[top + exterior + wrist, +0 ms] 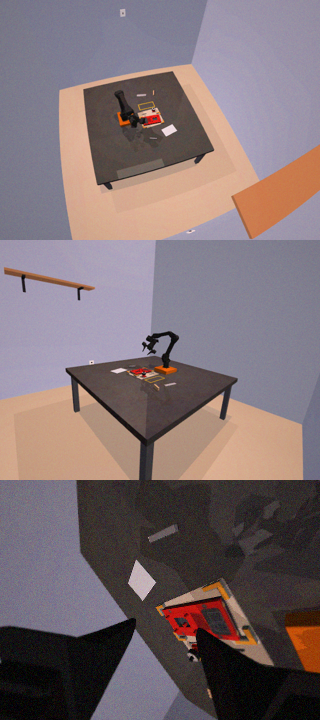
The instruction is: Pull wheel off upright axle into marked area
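The grey wheel is 220 mm ahead of my gripper tip, 210 mm to the left of it and 140 mm below it. Round my gripper tip: upright axle 220 mm ahead, 210 mm to the left, 140 mm below; grey strip 170 mm ahead, 490 mm to the left, 170 mm below; white sheet 270 mm ahead, 100 mm to the right, 170 mm below.
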